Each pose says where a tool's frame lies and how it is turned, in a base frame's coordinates. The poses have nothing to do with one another.
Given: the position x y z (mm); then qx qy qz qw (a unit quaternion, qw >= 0).
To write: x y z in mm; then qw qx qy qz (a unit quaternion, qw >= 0). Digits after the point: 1 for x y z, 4 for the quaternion.
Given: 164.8 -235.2 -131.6 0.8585 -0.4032 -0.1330 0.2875
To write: 164.8 -235.2 -131.6 0.2875 0.8585 -0.4032 -0.1330
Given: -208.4 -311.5 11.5 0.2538 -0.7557 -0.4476 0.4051
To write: -208.4 -311.5 11.5 0.4051 0.2538 -0.7557 -0.4476
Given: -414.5 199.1 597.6 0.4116 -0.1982 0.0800 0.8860
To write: -414.5 199.1 597.6 0.8860 0.4116 -0.1982 0.0800
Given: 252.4 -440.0 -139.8 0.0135 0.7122 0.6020 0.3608
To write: 252.4 -440.0 -139.8 0.3608 0.0135 0.7122 0.6020
